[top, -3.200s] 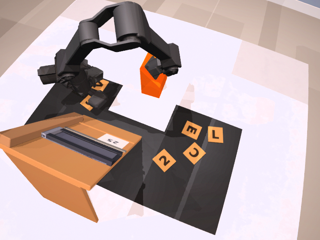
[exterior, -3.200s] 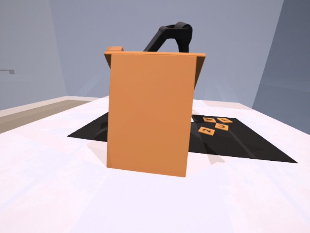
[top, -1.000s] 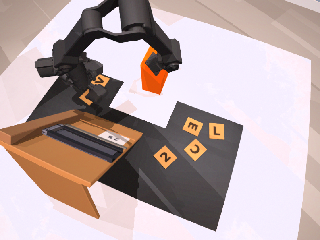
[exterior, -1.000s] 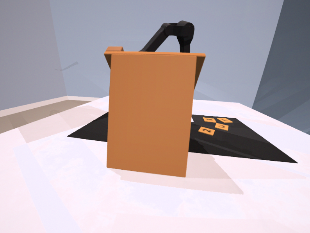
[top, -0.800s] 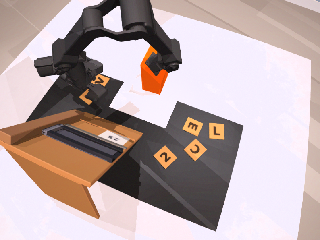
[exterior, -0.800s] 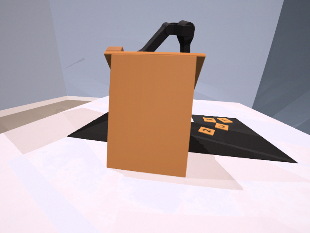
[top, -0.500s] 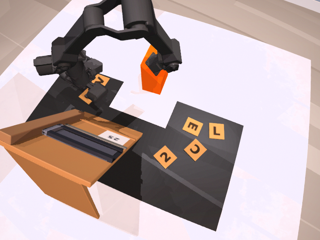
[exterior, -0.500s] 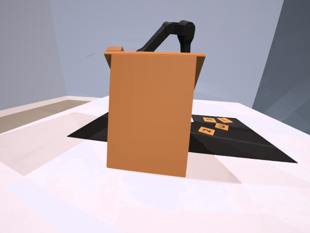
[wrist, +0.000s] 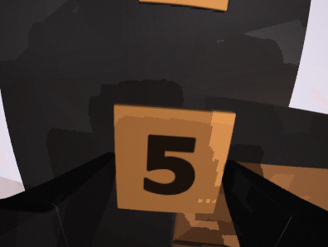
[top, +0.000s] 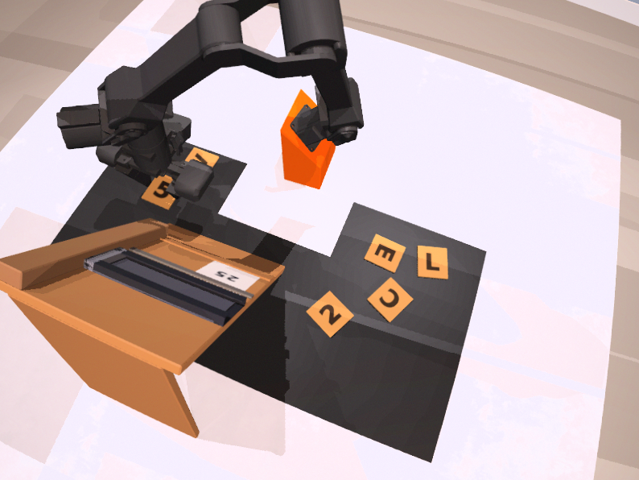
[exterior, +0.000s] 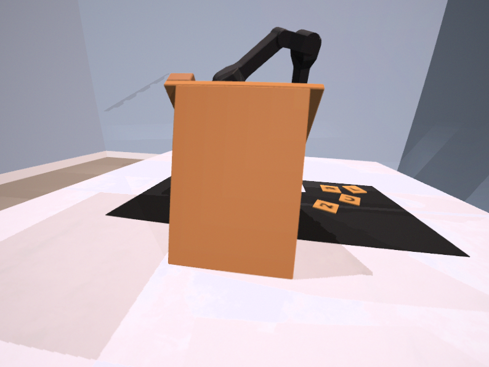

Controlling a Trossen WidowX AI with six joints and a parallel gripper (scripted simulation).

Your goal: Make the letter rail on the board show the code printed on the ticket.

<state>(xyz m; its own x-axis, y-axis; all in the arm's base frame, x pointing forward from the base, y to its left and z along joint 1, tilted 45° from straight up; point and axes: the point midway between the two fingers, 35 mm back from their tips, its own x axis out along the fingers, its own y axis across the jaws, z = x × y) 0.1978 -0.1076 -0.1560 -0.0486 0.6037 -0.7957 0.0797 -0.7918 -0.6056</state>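
My gripper tip is now 200 mm to the right of the white ticket, 100 mm short of it and 40 mm below it. The rest, counted from my gripper tip: tile marked 5: right at my gripper tip; then v tile: 110 mm behind, 60 mm below, 10 mm to the right; then black mat: 200 mm to the left, 60 mm below.
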